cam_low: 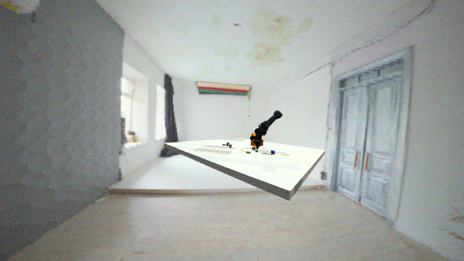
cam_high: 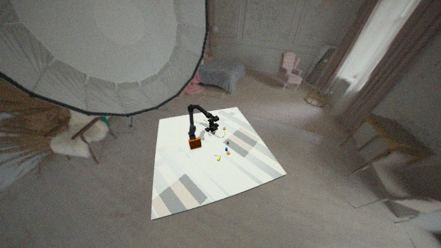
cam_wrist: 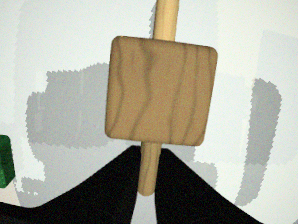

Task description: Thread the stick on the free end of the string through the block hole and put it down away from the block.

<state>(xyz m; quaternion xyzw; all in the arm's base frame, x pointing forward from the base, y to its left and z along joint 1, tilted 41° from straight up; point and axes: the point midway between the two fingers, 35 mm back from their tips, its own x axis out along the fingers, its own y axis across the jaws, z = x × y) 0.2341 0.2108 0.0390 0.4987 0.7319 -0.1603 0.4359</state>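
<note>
Now: gripper tip 30 mm to the left of the wooden block, 10 mm below it and 10 mm short of it. Also, from my gripper tip: green block 70 mm ahead, 50 mm to the left; then yellow piece 420 mm to the right, 10 mm ahead; then blue cube 180 mm to the left, 20 mm ahead, 10 mm above.
</note>
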